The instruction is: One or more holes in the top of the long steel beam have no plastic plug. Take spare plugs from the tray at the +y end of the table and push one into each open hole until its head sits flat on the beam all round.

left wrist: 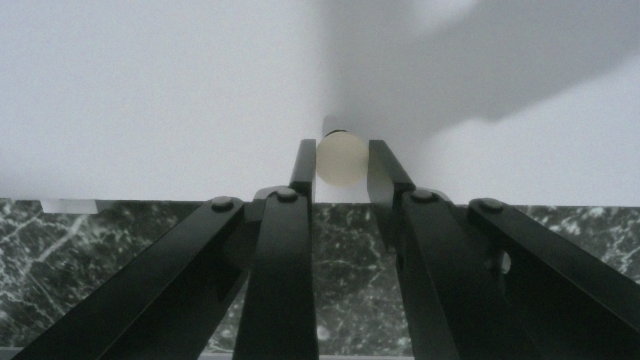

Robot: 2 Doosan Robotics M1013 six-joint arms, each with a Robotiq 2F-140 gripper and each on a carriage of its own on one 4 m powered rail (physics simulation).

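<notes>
The long steel beam (150, 100) fills the upper part of the left wrist view as a pale, smooth surface. My left gripper (341, 163) is shut on a cream-coloured round plastic plug (342, 159), held by its head between the fingertips over the beam, close to its near edge. A thin dark sliver of a hole (336, 132) shows just past the far rim of the plug's head; the head hides the rest of it. The plug's shank is hidden under the head, so how far it is in cannot be told. The right gripper and the spare plug tray do not show.
The dark green marble table top (350, 290) lies below the beam's near edge. A small white block (69, 206) juts out from under that edge at the left. A shadow falls across the beam at the upper right. A pale table edge runs along the bottom.
</notes>
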